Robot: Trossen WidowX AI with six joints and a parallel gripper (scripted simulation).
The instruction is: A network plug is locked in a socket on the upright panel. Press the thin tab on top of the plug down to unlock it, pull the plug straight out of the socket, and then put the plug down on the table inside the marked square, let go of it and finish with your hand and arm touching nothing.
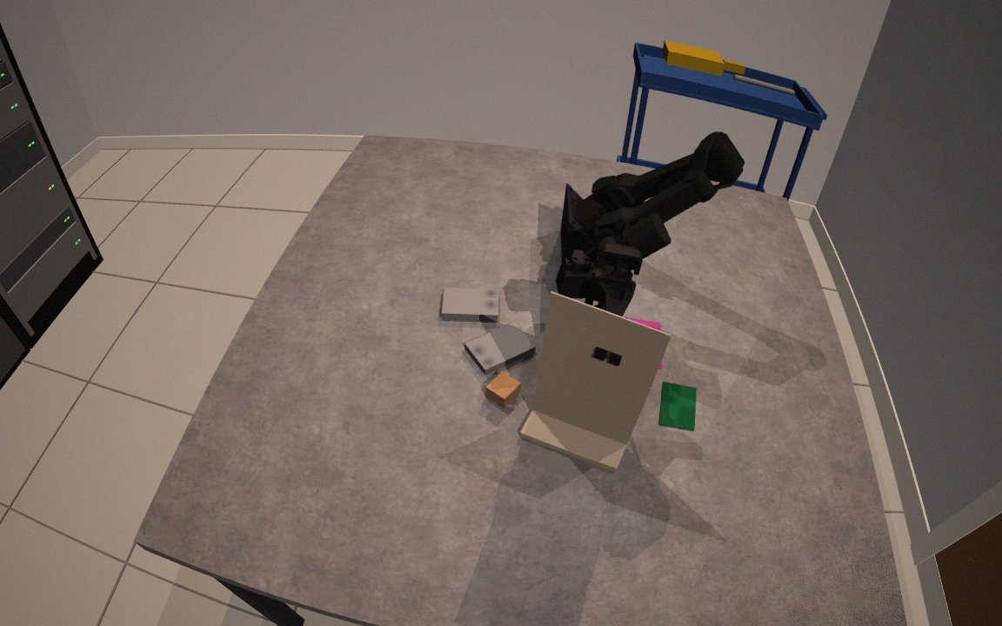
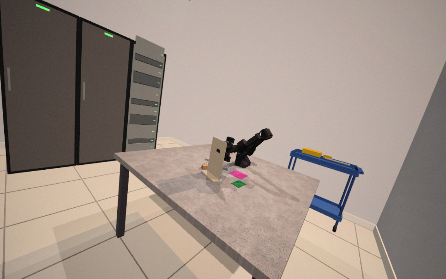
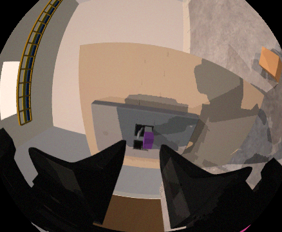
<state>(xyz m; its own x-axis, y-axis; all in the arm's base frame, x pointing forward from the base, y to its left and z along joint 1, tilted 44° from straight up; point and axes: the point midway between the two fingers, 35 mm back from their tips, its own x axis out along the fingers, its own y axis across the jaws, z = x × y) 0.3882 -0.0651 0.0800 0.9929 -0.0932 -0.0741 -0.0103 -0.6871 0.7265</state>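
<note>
The beige upright panel is 4 cm ahead of my gripper tip, 1 cm to the right of it and 7 cm below it.
</note>
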